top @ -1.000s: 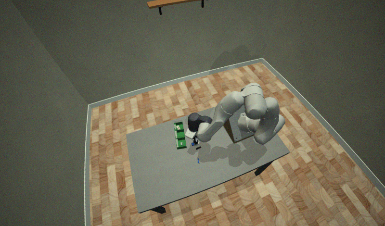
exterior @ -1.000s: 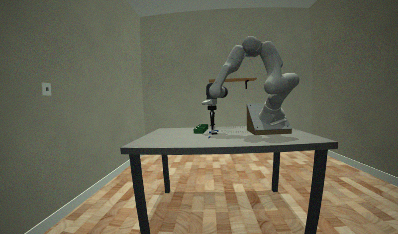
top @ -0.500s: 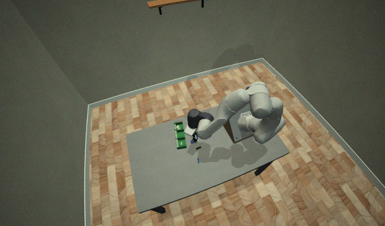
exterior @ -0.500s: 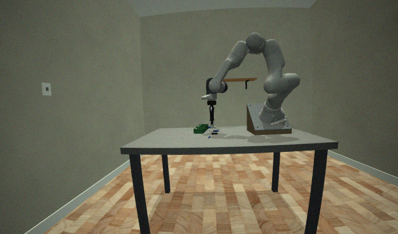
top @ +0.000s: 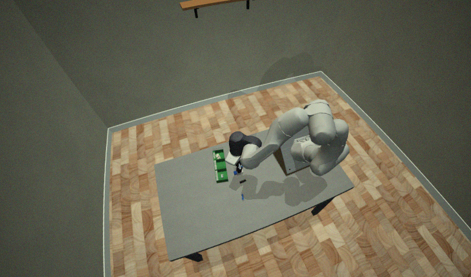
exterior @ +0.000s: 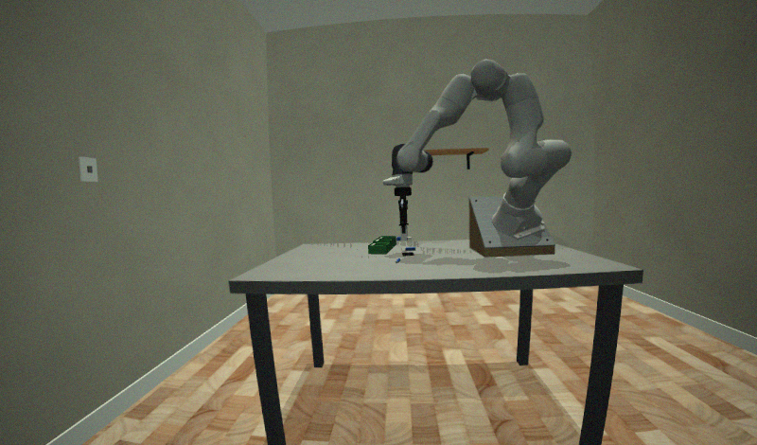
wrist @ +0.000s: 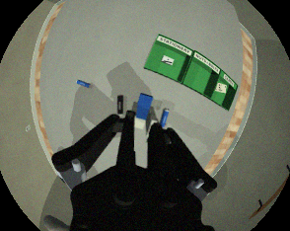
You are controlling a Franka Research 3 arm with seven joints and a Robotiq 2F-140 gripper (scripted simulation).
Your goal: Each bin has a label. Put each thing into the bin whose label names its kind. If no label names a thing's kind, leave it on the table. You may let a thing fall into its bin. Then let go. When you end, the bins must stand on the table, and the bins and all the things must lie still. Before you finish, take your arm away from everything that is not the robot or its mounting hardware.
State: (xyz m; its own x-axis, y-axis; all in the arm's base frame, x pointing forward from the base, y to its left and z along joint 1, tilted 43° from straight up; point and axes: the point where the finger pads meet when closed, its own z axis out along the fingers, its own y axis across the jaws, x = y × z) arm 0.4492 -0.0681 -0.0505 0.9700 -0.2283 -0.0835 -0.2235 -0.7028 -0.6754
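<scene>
Right now my hand is 110 mm short of the pale grey piece, 50 mm to the left of it and 80 mm above it. From my hand the other things lie so: green bin 90 mm ahead, 130 mm to the right, 70 mm below; then blue-and-white piece 10 mm behind, 30 mm below; then black piece 10 mm behind, 50 mm to the left, 90 mm below.
</scene>
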